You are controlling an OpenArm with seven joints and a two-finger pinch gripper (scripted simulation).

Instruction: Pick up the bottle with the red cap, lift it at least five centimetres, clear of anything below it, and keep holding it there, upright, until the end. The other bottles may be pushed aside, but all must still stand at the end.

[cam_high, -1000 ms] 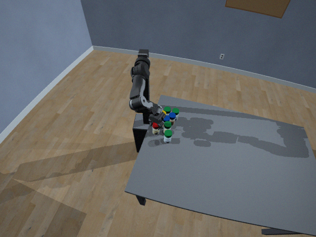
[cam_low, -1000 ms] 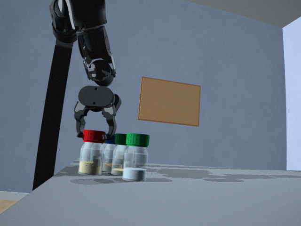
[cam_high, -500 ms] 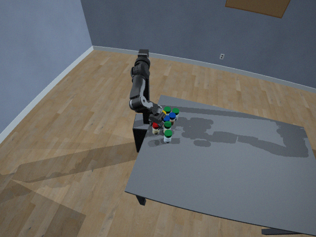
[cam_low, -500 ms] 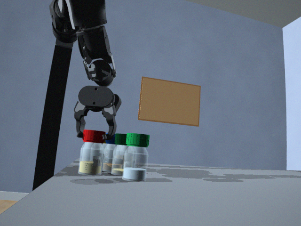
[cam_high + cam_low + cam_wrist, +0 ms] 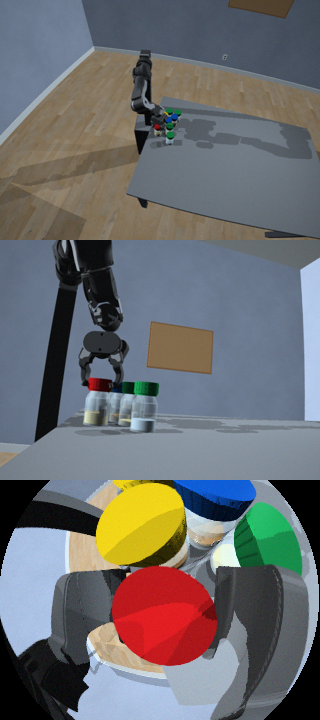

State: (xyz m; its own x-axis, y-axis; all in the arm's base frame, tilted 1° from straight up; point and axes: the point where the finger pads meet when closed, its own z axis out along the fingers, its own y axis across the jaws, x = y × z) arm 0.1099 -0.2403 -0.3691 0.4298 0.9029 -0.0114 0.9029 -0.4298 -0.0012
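My hand is 10 mm short of the yellow-capped bottle, 60 mm to the right of it and 40 mm above it. From my hand the other things lie so: green-capped bottle: 80 mm ahead, 10 mm to the left, 40 mm below; then red-capped bottle: 40 mm below.
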